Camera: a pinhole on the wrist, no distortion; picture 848 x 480 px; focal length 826.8 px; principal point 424.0 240.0 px. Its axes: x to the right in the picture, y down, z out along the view. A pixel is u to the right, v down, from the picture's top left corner.
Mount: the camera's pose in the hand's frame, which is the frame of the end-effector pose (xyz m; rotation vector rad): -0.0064 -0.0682 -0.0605 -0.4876 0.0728 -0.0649
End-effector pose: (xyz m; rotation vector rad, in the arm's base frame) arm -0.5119 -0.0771 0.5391 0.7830 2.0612 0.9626
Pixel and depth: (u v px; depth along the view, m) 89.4 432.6 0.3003
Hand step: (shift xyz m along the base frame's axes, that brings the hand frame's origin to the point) 0.2284 0.0697 0.0686
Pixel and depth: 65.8 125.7 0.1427
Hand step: 0.0909 -0.0209 -0.0279
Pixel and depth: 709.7 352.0 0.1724
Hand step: 0.0297 0.0959 -0.0369
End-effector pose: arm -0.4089 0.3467 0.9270 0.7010 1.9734 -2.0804
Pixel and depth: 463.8 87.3 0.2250
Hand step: -0.0516 -0.1493 -0.0087
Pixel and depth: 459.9 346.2 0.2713
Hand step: -0.0200 -0.1610 -0.0915
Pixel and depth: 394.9 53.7 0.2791
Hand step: -0.0454 -0.2107 -0.0080
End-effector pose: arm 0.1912 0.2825 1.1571 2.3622 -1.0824 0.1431
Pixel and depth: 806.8 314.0 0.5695
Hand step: -0.0033 -0.5301 -0.1559
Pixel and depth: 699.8 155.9 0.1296
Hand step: 0.0415 -0.0487 -0.0443
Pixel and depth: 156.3 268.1 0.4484
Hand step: -0.2366 -0.1839 -0.2500
